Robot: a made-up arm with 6 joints. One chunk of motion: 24 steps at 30 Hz.
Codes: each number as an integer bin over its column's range. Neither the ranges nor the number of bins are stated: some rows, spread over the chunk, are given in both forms.
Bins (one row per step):
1: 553 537 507 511 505 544
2: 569 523 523 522 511 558
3: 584 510 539 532 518 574
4: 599 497 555 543 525 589
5: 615 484 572 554 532 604
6: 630 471 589 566 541 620
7: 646 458 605 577 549 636
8: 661 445 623 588 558 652
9: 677 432 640 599 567 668
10: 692 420 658 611 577 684
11: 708 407 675 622 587 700
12: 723 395 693 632 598 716
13: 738 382 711 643 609 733
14: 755 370 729 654 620 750
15: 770 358 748 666 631 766
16: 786 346 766 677 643 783
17: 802 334 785 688 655 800
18: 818 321 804 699 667 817
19: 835 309 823 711 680 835
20: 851 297 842 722 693 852
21: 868 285 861 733 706 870
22: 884 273 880 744 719 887
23: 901 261 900 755 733 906
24: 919 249 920 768 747 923
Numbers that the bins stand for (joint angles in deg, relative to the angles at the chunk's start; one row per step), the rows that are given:
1: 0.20 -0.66 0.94 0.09 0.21 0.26
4: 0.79 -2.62 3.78 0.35 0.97 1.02
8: 1.60 -5.17 7.79 0.71 2.23 2.10
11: 2.21 -7.04 10.86 0.98 3.33 2.91
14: 2.82 -8.85 14.05 1.24 4.58 3.76
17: 3.44 -10.62 17.36 1.51 5.91 4.61
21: 4.30 -13.02 21.85 1.87 7.85 5.80
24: 4.96 -14.79 25.33 2.15 9.41 6.71
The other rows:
2: 0.40 -1.35 1.89 0.18 0.44 0.50
3: 0.60 -1.98 2.83 0.26 0.70 0.77
5: 1.00 -3.26 4.78 0.44 1.24 1.28
6: 1.20 -3.90 5.79 0.53 1.58 1.55
7: 1.41 -4.54 6.73 0.62 1.88 1.82
9: 1.81 -5.81 8.80 0.80 2.57 2.37
10: 2.01 -6.40 9.86 0.89 2.95 2.64
12: 2.41 -7.63 11.93 1.06 3.75 3.18
13: 2.60 -8.26 12.99 1.15 4.17 3.47
15: 3.02 -9.44 15.18 1.33 5.00 4.04
16: 3.23 -10.03 16.24 1.42 5.46 4.32
18: 3.64 -11.26 18.48 1.60 6.37 4.90
19: 3.87 -11.84 19.61 1.69 6.87 5.21
20: 4.07 -12.43 20.73 1.78 7.36 5.50
22: 4.50 -13.61 22.97 1.96 8.35 6.09
23: 4.72 -14.20 24.15 2.05 8.88 6.42

